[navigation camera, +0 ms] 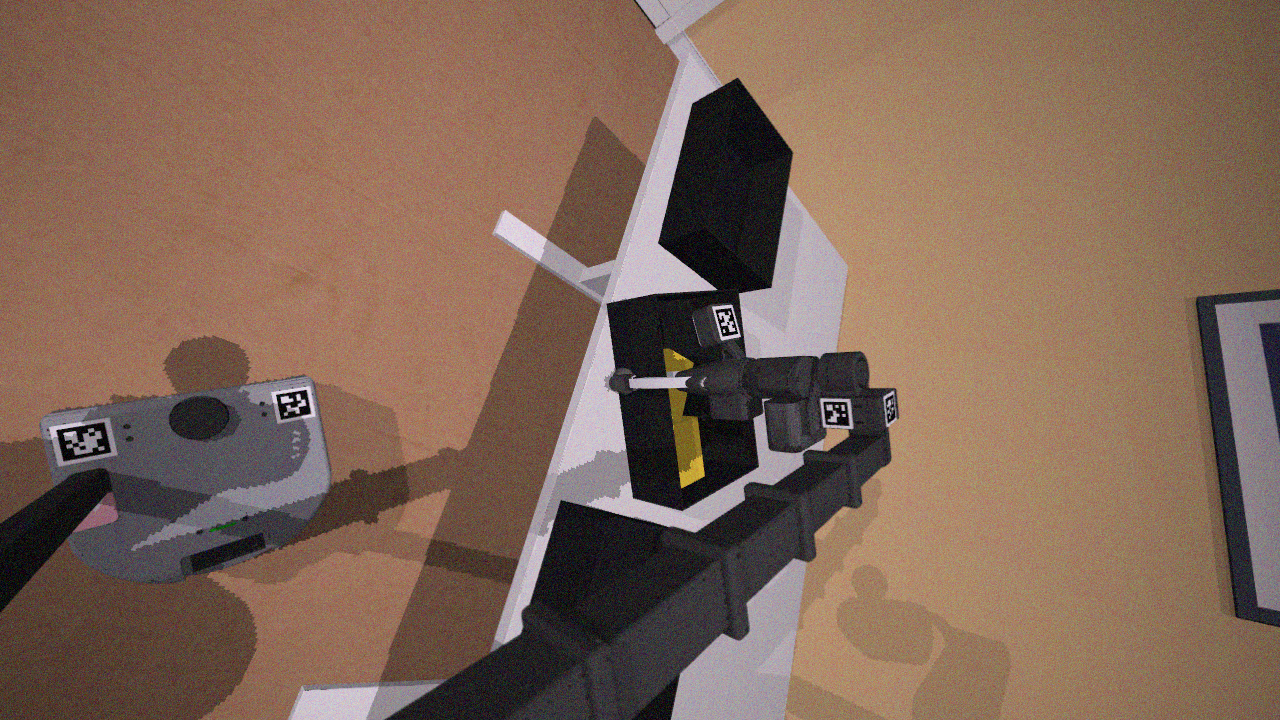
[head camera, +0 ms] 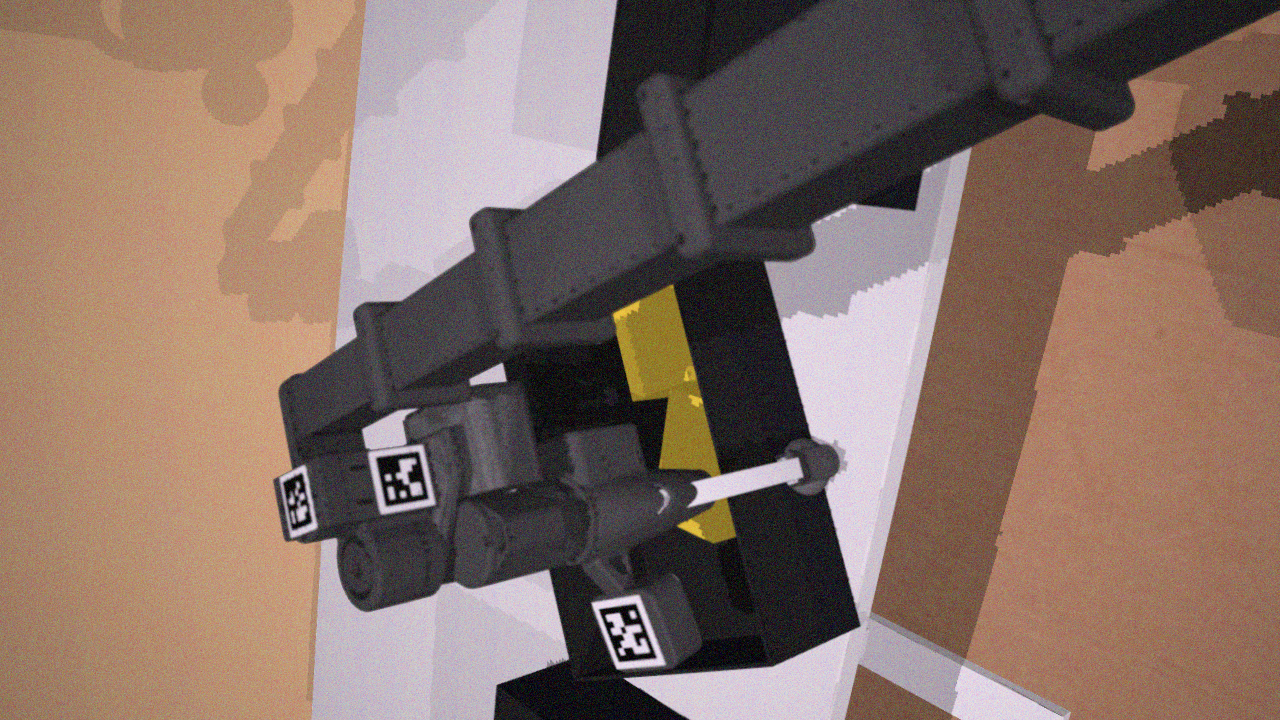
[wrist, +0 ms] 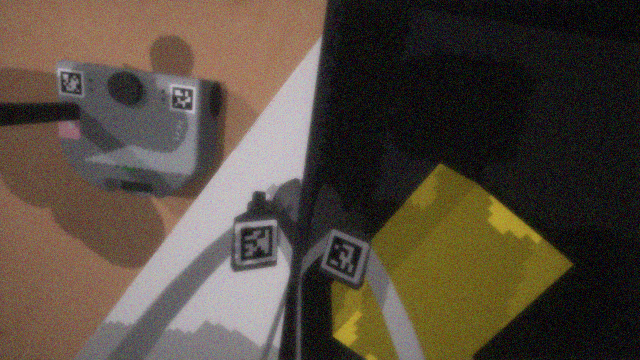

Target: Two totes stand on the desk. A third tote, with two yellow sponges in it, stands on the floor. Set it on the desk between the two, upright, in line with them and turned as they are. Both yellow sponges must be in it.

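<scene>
The tote with sponges (head camera: 760,358) (navigation camera: 648,438) (wrist: 314,125) is black and upright over the white desk (head camera: 877,376) (navigation camera: 592,438) (wrist: 270,125), between the other two. It is turned at an angle to them, one corner close to the desk's front edge. I cannot tell whether its whole bottom rests on the desk. One yellow sponge (head camera: 655,353) (navigation camera: 687,447) and the other yellow sponge (head camera: 689,429) (navigation camera: 677,360) lie inside, partly hidden. My gripper (head camera: 810,465) (navigation camera: 620,381) (wrist: 307,205) is shut on its front wall. The other totes, a far one (navigation camera: 729,179) and a near one (navigation camera: 604,564), are black.
My arm (head camera: 581,259) (navigation camera: 778,528) crosses above the desk and hides part of the near tote. In the navigation view, the far tote stands very close to the held tote. My base (navigation camera: 277,447) is on the floor off the desk's front side. A wall is behind the desk.
</scene>
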